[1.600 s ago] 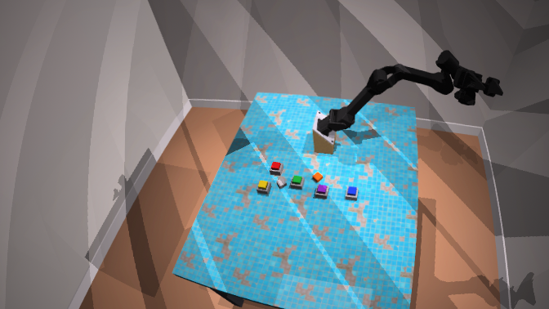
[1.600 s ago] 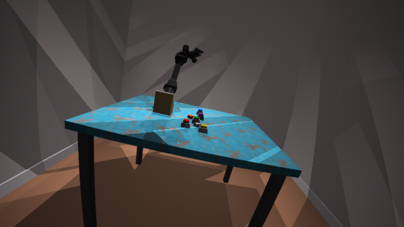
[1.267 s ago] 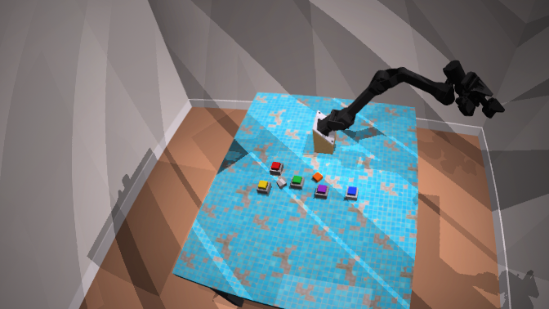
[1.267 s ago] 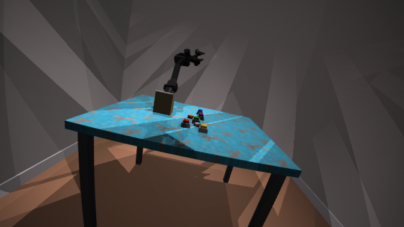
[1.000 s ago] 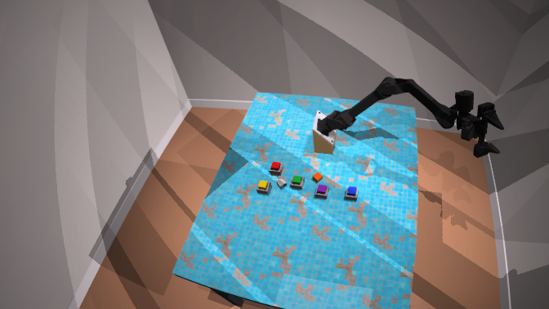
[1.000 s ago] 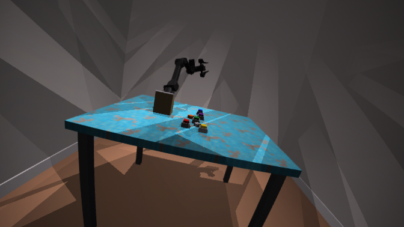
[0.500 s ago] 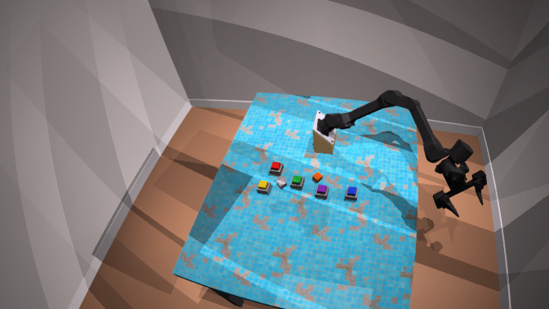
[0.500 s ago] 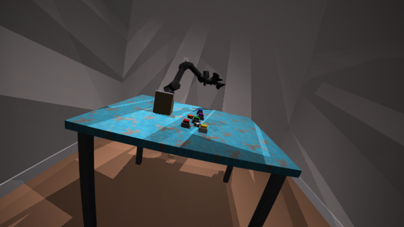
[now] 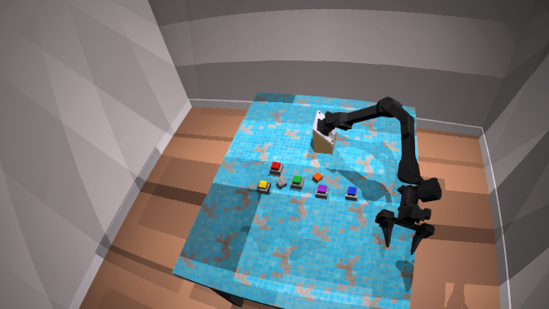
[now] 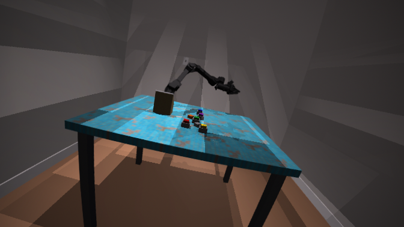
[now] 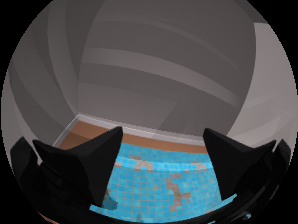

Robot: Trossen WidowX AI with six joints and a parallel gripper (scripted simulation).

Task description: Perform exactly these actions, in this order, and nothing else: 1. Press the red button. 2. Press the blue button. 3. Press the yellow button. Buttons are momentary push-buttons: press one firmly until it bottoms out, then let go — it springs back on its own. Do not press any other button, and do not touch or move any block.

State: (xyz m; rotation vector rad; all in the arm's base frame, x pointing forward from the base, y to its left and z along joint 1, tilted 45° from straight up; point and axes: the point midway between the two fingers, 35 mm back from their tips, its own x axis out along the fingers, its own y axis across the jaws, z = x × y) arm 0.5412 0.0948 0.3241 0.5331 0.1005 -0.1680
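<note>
Now: the red button 430 mm behind my gripper tip, 480 mm to the right of it and 200 mm below it. From my gripper tip the other things lie so: purple button (330 mm behind, 270 mm to the right, 200 mm below); blue button (330 mm behind, 150 mm to the right, 200 mm below); orange block (400 mm behind, 300 mm to the right, 220 mm below).
</note>
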